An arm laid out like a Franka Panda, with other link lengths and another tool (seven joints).
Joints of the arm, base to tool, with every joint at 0 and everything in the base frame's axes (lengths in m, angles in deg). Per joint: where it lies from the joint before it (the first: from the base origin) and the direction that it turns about. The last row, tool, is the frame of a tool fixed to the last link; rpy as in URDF.
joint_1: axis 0 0 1 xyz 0 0 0.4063
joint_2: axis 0 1 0 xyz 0 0 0
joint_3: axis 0 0 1 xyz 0 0 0.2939
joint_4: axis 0 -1 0 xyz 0.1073 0 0
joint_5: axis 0 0 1 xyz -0.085 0 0.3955
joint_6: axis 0 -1 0 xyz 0 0 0
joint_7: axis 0 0 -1 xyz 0.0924 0 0
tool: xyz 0.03 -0.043 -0.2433 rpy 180 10.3 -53.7
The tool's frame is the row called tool.
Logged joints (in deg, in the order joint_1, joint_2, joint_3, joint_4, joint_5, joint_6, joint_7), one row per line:
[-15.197, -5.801, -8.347, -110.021, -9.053, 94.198, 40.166]
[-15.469, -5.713, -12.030, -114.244, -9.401, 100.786, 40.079]
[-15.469, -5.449, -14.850, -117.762, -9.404, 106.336, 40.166]
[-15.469, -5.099, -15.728, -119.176, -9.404, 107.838, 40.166]
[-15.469, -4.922, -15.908, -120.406, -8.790, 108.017, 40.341]
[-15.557, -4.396, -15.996, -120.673, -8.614, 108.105, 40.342]
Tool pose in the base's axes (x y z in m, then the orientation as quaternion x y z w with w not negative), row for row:
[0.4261, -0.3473, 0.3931, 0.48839, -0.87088, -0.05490, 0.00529]
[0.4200, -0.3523, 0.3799, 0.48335, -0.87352, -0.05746, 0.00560]
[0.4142, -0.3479, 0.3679, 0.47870, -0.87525, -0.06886, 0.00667]
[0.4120, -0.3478, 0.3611, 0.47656, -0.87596, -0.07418, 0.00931]
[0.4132, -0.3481, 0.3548, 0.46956, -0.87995, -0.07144, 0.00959]
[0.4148, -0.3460, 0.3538, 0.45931, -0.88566, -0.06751, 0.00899]
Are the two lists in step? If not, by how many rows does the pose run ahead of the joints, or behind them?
The pose runs 2 rows ahead of the joints: the pose in row i belongs to the joints in row i + 2.
